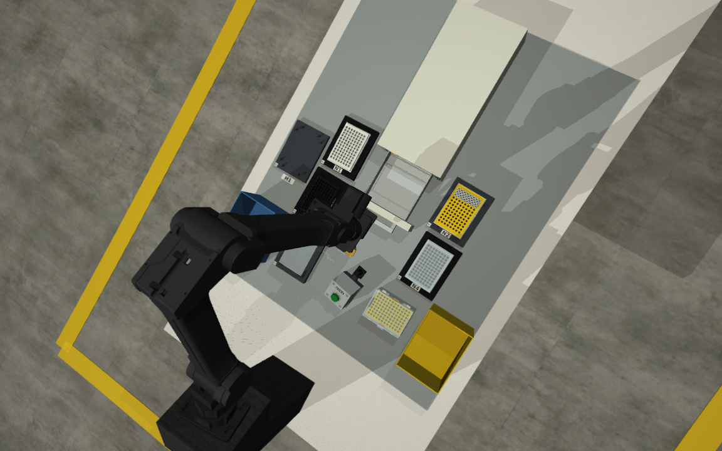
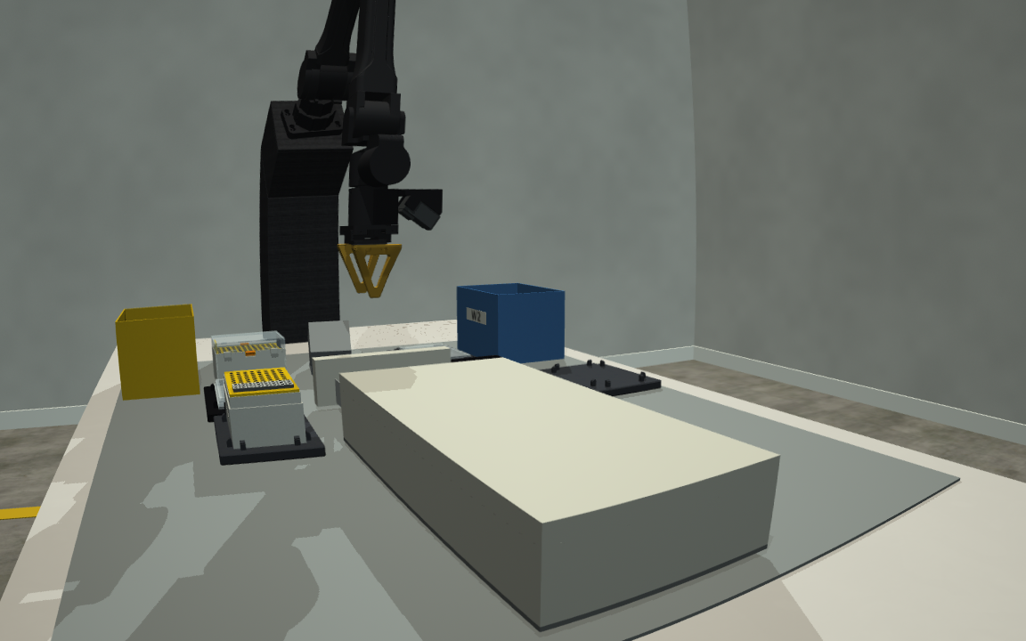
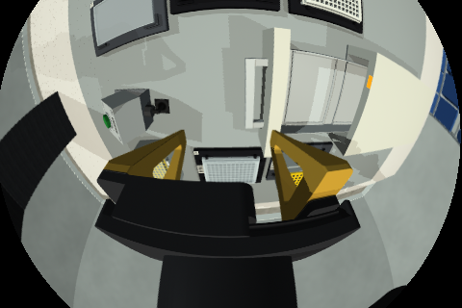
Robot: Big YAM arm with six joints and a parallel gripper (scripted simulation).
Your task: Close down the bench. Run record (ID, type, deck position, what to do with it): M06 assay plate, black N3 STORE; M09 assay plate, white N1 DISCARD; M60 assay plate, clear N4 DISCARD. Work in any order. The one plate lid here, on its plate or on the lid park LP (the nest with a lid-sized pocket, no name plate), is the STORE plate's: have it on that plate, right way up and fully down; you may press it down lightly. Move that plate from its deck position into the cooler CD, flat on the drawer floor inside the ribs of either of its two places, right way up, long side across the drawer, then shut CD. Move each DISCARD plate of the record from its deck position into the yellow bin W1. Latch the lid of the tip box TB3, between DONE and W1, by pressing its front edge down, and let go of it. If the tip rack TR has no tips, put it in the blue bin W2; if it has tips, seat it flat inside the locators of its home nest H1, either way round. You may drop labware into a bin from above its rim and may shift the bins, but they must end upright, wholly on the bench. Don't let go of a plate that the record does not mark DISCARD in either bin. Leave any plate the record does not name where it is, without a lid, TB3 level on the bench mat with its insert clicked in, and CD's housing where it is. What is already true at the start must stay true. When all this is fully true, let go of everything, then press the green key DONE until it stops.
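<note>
Now: the clear plate lid 13 cm behind my hand, 20 cm to the left of it and 13 cm below it. Also, from my hand: cooler drawer (18 cm ahead, 4 cm to the right, 13 cm below); then black plate (4 cm ahead, 19 cm to the left, 13 cm below); then green DONE key (22 cm behind, 3 cm to the left, 8 cm below).
</note>
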